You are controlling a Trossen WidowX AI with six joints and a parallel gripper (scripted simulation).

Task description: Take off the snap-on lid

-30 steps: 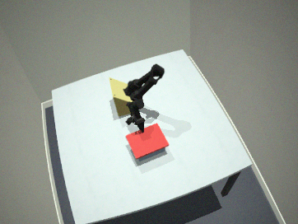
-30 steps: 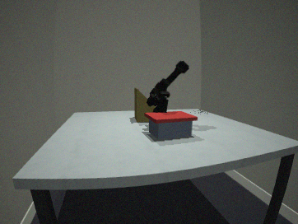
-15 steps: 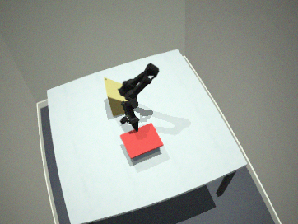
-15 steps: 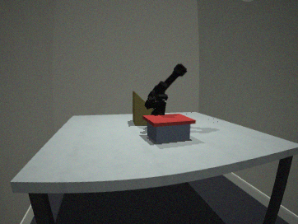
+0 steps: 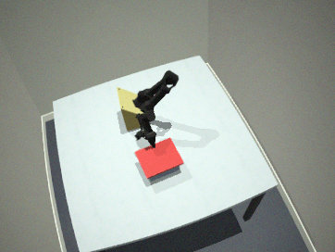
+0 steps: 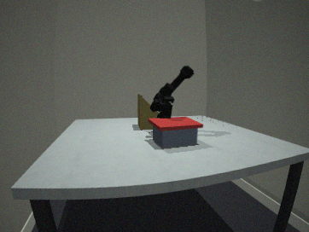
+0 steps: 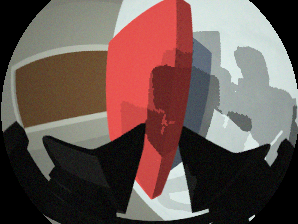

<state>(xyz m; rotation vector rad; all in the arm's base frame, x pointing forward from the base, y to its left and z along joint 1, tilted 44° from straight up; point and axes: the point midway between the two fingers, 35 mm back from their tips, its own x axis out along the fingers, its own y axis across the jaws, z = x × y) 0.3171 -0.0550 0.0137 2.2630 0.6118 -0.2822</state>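
My gripper tip is now 8 cm short of the red lid. The rest, counted from my gripper tip: grey-blue storage box (8 cm ahead, 5 cm below).
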